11 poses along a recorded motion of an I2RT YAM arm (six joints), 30 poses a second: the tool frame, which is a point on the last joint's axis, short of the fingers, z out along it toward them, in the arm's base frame.
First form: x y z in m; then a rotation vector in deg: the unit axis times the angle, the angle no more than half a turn.
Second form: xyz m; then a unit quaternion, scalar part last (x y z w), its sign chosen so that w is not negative. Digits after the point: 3 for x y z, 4 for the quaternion.
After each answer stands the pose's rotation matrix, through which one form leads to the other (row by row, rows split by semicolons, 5 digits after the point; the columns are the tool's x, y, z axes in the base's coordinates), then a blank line. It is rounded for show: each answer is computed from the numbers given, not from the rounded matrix.
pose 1, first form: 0.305, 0.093, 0.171, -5.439, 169.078, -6.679
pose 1, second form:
0.305, 0.093, 0.171, -0.0320, 0.9944, -0.0393, 0.0933
-0.98056 -0.05629 0.18799; -0.07094 0.99487 -0.07215; -0.18296 -0.08408 -0.97952

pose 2, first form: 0.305, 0.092, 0.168, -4.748, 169.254, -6.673
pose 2, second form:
0.305, 0.092, 0.168, -0.0279, 0.9946, -0.0392, 0.0919
-0.98155 -0.04829 0.18503; -0.06271 0.99537 -0.07287; -0.18066 -0.08313 -0.98003

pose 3, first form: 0.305, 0.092, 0.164, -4.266, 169.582, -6.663
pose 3, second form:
0.305, 0.092, 0.164, -0.0250, 0.9949, -0.0391, 0.0892
-0.98284 -0.04283 0.17942; -0.05678 0.99569 -0.07332; -0.17551 -0.08225 -0.98104

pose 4, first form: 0.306, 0.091, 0.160, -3.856, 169.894, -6.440
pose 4, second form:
0.306, 0.091, 0.160, -0.0226, 0.9953, -0.0377, 0.0866
-0.98397 -0.03843 0.17416; -0.05150 0.99613 -0.07118; -0.17075 -0.07901 -0.98214

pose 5, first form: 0.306, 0.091, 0.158, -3.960, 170.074, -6.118
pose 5, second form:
0.306, 0.091, 0.158, -0.0232, 0.9955, -0.0358, 0.0852
-0.98442 -0.04005 0.17120; -0.05224 0.99636 -0.06735; -0.16788 -0.07524 -0.98293

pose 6, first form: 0.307, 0.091, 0.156, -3.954, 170.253, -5.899
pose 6, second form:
0.307, 0.091, 0.156, -0.0231, 0.9956, -0.0345, 0.0837
-0.98493 -0.04027 0.16820; -0.05182 0.99655 -0.06482; -0.16501 -0.07256 -0.98362

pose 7, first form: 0.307, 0.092, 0.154, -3.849, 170.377, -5.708
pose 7, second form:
0.307, 0.092, 0.154, -0.0225, 0.9958, -0.0334, 0.0827
-0.98532 -0.03928 0.16614; -0.05032 0.99676 -0.06272; -0.16314 -0.07016 -0.98411

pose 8, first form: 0.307, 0.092, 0.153, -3.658, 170.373, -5.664
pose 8, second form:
0.307, 0.092, 0.153, -0.0214, 0.9958, -0.0331, 0.0828
-0.98539 -0.03710 0.16622; -0.04806 0.99689 -0.06239; -0.16339 -0.06947 -0.98411

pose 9, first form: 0.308, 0.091, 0.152, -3.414, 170.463, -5.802
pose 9, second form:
0.308, 0.091, 0.152, -0.0199, 0.9959, -0.0339, 0.0820
-0.98576 -0.03417 0.16462; -0.04528 0.99691 -0.06424; -0.16192 -0.07078 -0.98426

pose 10, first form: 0.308, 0.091, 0.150, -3.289, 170.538, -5.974
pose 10, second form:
0.308, 0.091, 0.150, -0.0192, 0.9959, -0.0349, 0.0813
-0.98605 -0.03258 0.16326; -0.04393 0.99683 -0.06636; -0.16058 -0.07261 -0.98435

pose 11, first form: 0.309, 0.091, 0.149, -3.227, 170.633, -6.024
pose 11, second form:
0.309, 0.091, 0.149, -0.0188, 0.9960, -0.0352, 0.0805
-0.98634 -0.03186 0.16160; -0.04318 0.99682 -0.06701; -0.15895 -0.07307 -0.98458

